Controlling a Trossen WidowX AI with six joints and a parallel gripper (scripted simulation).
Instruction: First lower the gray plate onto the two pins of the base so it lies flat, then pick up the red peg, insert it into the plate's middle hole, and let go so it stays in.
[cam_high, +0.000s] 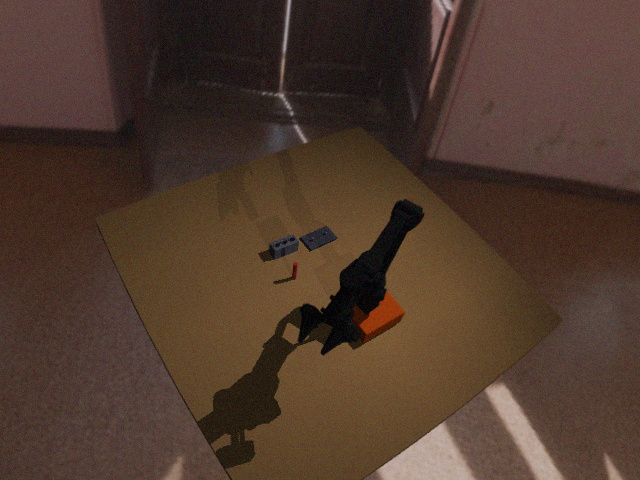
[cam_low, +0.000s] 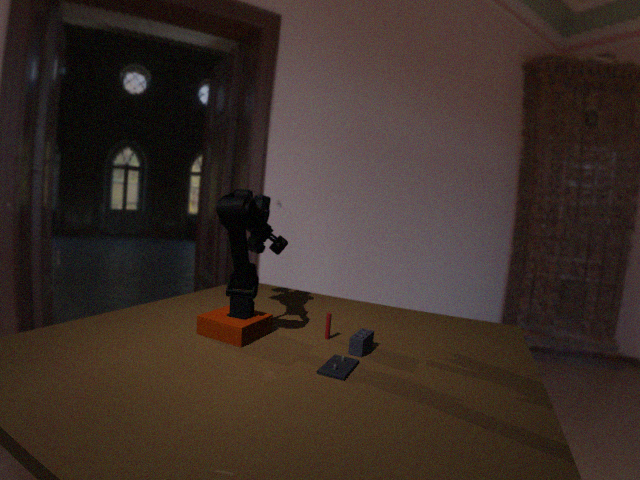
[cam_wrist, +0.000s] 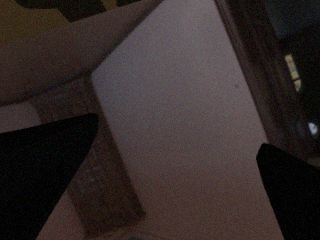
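Now: gripper tip 450 mm short of the gray plate, 300 mm to the left of it and 220 mm above it. Round my gripper tip: red peg 330 mm ahead, 260 mm to the right, 220 mm below; gray base 420 mm ahead, 450 mm to the right, 250 mm below.
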